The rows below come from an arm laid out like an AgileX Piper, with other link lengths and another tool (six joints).
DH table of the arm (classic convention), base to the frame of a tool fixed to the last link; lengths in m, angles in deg. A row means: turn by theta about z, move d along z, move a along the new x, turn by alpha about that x. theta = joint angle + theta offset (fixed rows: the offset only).
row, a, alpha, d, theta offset
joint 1, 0, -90, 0.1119, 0
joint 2, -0.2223, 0, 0, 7.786
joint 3, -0.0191, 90, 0, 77.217
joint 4, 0, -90, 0.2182, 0
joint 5, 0, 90, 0, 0
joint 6, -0.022, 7.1, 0.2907, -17
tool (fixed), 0, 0, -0.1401, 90
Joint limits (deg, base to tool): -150..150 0..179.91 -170..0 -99.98..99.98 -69.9..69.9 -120..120
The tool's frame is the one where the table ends.
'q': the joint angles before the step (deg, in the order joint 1, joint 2, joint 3, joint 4, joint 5, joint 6). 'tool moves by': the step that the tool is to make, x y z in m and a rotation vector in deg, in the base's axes. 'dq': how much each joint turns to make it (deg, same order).
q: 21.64 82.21 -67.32 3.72 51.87 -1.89
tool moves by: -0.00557 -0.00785 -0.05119 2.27 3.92 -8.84
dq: 0.00 0.93 12.10 -0.59 -10.65 9.44
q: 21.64 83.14 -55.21 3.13 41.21 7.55
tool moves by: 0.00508 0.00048 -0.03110 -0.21 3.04 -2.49
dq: 0.00 5.35 2.00 0.00 -4.54 2.49
